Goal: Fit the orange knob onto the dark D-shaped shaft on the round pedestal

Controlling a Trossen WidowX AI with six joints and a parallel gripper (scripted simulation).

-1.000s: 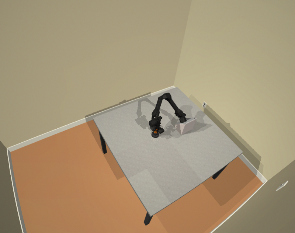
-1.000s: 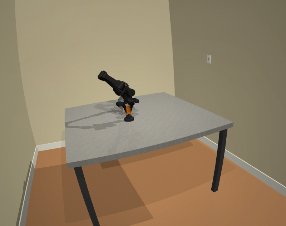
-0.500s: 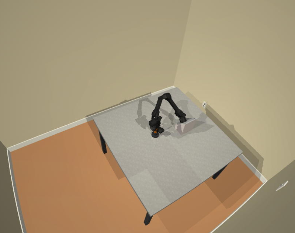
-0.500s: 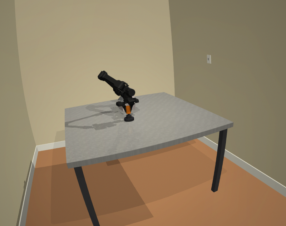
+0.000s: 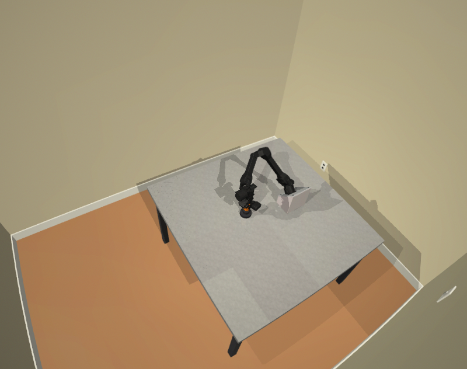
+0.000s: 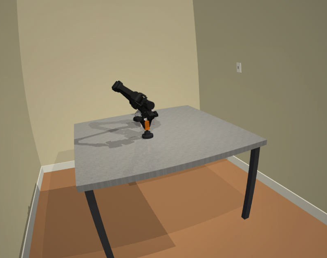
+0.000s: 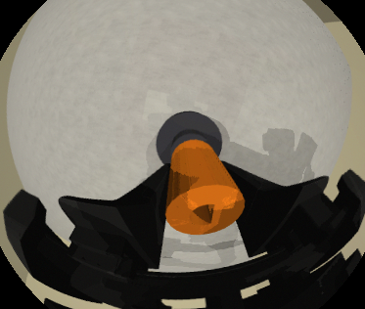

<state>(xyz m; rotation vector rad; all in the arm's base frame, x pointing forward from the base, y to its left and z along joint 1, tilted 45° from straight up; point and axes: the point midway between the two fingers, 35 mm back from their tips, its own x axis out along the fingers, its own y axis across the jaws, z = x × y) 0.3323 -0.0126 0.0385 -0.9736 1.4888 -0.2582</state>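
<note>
My gripper tip is 2 cm below the orange knob. Round my gripper tip: dark round pedestal 4 cm below.
</note>
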